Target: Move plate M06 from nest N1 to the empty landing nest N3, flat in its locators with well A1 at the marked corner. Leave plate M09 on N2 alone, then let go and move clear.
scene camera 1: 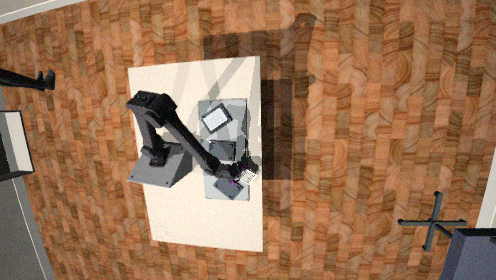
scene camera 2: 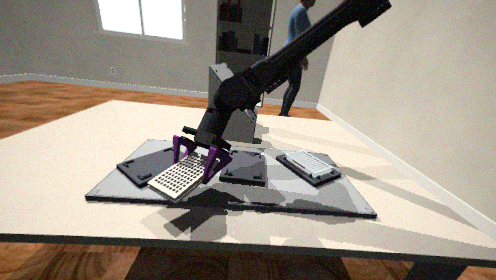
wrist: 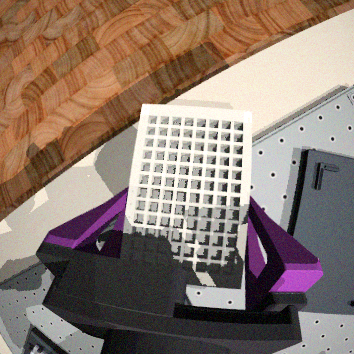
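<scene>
My gripper [scene camera 1: 239, 175] [scene camera 2: 190, 171] [wrist: 188, 196], with purple fingers, is shut on a white well plate [scene camera 1: 249, 176] [scene camera 2: 175, 183] [wrist: 192, 162], apparently M06. The plate is held in the air above the board's front edge, sloping down towards its outer end. A dark empty nest [scene camera 1: 229, 188] [scene camera 2: 145, 165] [wrist: 327, 225] lies beside and partly below it. Another dark empty nest [scene camera 1: 223, 150] [scene camera 2: 244, 167] is in the middle of the board. The second white plate [scene camera 1: 216, 118] [scene camera 2: 310, 164], apparently M09, sits in the third nest [scene camera 2: 317, 181]. Nest labels and well A1's marked corner are not legible.
The grey perforated board [scene camera 1: 240, 112] [scene camera 2: 295, 200] [wrist: 292, 142] lies on the pale table [scene camera 1: 200, 225] [scene camera 2: 65, 145] [wrist: 300, 75], near its front edge. The arm's wedge-shaped base [scene camera 1: 165, 172] [scene camera 2: 242, 128] stands behind the board. A person [scene camera 2: 296, 65] stands beyond the table.
</scene>
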